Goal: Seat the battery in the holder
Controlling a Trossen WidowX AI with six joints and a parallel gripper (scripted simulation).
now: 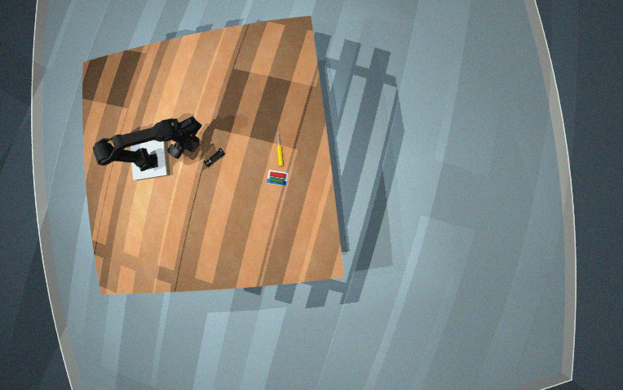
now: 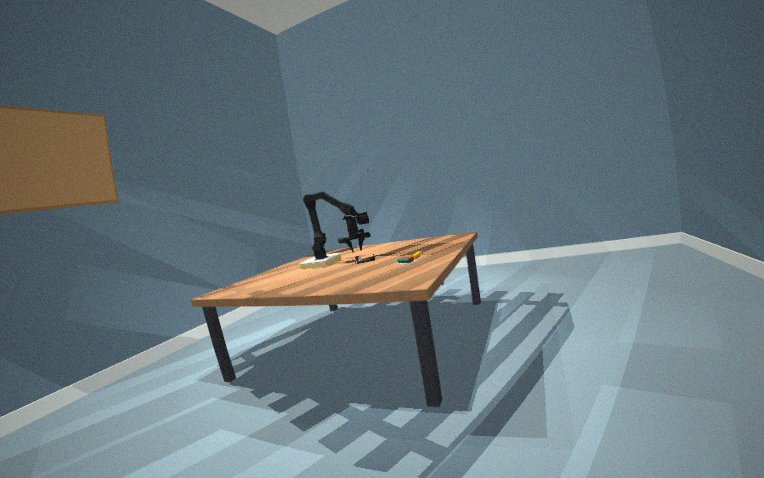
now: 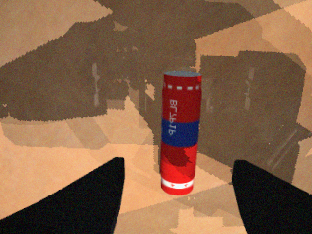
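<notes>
The battery is 40 mm below my gripper tip. The rest, counted from my gripper tip: grey plate (110 mm to the right, 60 mm ahead, 30 mm below); grey coil spring (110 mm to the right, 50 mm ahead, 30 mm below); yellow-handled screwdriver (390 mm ahead, 120 mm to the right, 40 mm below).
</notes>
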